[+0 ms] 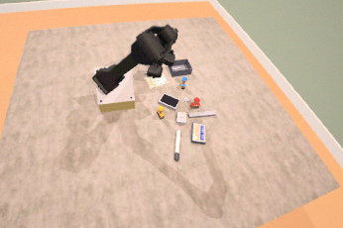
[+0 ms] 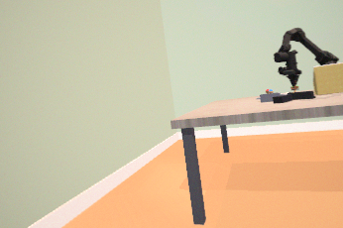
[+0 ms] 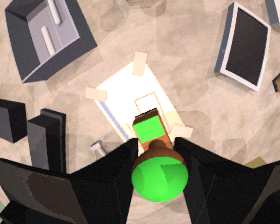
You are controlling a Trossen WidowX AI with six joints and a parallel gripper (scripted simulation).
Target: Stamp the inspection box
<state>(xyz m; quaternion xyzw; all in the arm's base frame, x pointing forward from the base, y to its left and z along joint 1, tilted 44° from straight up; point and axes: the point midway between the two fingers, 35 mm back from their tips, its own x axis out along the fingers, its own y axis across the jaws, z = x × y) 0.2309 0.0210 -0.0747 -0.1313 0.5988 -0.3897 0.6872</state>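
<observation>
Right now the blue stamp is 13 cm ahead of my gripper tip, 5 cm to the right of it and 5 cm below it. The rest, counted from my gripper tip: cream card: 7 cm below, 1 cm to the left, 1 cm ahead; dark ink pad: 13 cm to the right, 6 cm below, 3 cm ahead; green-knobbed pass stamp: right at my gripper tip.
</observation>
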